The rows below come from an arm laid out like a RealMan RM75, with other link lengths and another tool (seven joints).
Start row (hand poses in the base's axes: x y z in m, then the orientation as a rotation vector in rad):
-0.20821, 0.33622, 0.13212, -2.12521, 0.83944, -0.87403
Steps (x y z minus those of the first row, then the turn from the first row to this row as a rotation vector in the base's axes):
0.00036, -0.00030, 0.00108, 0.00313, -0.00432, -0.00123
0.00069, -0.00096, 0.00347, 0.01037, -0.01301, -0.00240
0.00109, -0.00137, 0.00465, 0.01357, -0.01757, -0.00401
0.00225, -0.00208, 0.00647, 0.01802, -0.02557, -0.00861
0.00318, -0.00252, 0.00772, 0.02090, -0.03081, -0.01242
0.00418, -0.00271, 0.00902, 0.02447, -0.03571, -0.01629
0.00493, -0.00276, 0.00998, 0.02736, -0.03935, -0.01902
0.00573, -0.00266, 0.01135, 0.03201, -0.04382, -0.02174
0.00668, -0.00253, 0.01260, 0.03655, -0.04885, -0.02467
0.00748, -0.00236, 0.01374, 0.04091, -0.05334, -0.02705
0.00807, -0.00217, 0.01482, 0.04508, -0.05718, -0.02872
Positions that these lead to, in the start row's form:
-0.20785, 0.33592, 0.13320, -2.11960, 0.83948, -0.87710
-0.20752, 0.33526, 0.13559, -2.10781, 0.83833, -0.88201
-0.20712, 0.33485, 0.13677, -2.10189, 0.83868, -0.88544
-0.20596, 0.33414, 0.13859, -2.09205, 0.84096, -0.89302
-0.20503, 0.33370, 0.13984, -2.08541, 0.84333, -0.89840
-0.20403, 0.33351, 0.14114, -2.07837, 0.84611, -0.90304
-0.20328, 0.33346, 0.14210, -2.07296, 0.84806, -0.90627
-0.20248, 0.33356, 0.14347, -2.06553, 0.85004, -0.90923
-0.20153, 0.33369, 0.14472, -2.05780, 0.85192, -0.91290
-0.20073, 0.33386, 0.14586, -2.05068, 0.85340, -0.91585
-0.20014, 0.33405, 0.14694, -2.04432, 0.85437, -0.91792

